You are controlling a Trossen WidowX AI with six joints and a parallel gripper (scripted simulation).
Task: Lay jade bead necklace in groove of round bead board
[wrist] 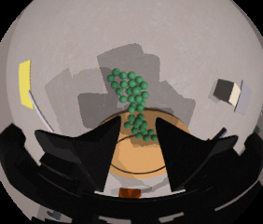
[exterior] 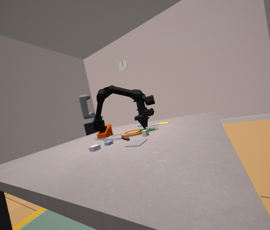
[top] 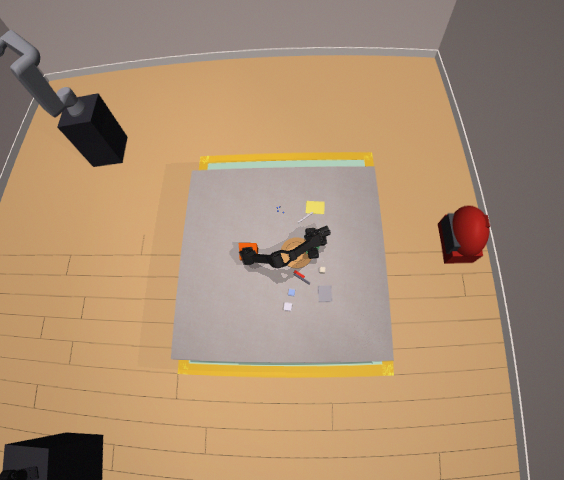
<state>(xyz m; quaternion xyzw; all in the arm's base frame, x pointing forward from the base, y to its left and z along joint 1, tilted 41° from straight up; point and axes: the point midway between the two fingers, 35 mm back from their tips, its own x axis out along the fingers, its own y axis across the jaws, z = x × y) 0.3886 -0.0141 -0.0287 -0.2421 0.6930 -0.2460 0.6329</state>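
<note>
My gripper tip is now 90 mm past the round wooden bead board, 20 mm to the left of it and 20 mm above it. The rest, counted from my gripper tip: beige cube: 150 mm to the right, 50 mm ahead, 10 mm below; then red-handled tool: 170 mm to the right, 80 mm behind, 20 mm below; then grey sheet: 290 mm to the right, 60 mm ahead, 30 mm below.
</note>
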